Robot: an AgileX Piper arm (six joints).
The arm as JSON. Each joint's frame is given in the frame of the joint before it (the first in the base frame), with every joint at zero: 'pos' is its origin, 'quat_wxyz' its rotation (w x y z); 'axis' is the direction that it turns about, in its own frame. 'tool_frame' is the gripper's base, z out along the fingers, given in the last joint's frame.
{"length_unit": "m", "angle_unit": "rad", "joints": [
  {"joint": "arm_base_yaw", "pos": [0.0, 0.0, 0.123], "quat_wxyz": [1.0, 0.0, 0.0, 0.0], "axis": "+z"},
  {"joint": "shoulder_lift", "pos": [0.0, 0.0, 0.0], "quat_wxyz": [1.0, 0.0, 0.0, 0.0], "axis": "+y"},
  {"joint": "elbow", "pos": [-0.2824, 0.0, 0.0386], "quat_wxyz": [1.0, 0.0, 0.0, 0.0], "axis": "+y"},
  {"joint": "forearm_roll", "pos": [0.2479, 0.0, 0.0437], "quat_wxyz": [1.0, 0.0, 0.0, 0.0], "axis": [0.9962, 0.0, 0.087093]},
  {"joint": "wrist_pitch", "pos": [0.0, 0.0, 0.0], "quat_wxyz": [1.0, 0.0, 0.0, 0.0], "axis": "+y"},
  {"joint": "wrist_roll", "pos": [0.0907, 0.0, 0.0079], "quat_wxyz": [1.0, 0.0, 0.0, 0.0], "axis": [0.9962, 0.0, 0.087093]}
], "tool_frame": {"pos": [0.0, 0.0, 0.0], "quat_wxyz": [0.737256, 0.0, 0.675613, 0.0]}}
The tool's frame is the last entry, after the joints.
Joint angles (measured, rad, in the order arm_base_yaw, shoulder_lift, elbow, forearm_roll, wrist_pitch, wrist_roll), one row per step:
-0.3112 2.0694 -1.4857 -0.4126 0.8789 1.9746
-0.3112 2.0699 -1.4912 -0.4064 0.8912 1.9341
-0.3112 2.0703 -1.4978 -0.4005 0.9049 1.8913
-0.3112 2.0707 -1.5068 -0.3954 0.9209 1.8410
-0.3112 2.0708 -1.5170 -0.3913 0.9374 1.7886
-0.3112 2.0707 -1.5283 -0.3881 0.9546 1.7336
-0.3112 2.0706 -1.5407 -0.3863 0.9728 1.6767
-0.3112 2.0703 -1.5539 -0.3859 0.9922 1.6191
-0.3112 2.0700 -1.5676 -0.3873 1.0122 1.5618
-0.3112 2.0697 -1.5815 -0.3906 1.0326 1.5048
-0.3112 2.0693 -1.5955 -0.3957 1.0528 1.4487
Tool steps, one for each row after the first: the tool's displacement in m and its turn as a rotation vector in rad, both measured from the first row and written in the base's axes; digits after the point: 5 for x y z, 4 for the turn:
-0.00008 0.00015 0.00086 0.0002 0.0196 0.0302
-0.00010 0.00024 0.00203 0.0001 0.0402 0.0624
0.00007 0.00018 0.00380 -0.0016 0.0634 0.1013
0.00037 0.00001 0.00602 -0.0043 0.0867 0.1425
0.00074 -0.00024 0.00864 -0.0080 0.1105 0.1864
0.00117 -0.00062 0.01156 -0.0127 0.1353 0.2323
0.00156 -0.00111 0.01481 -0.0184 0.1610 0.2791
0.00191 -0.00171 0.01825 -0.0251 0.1875 0.3259
0.00220 -0.00244 0.02180 -0.0328 0.2149 0.3728
0.00244 -0.00328 0.02549 -0.0416 0.2426 0.4193

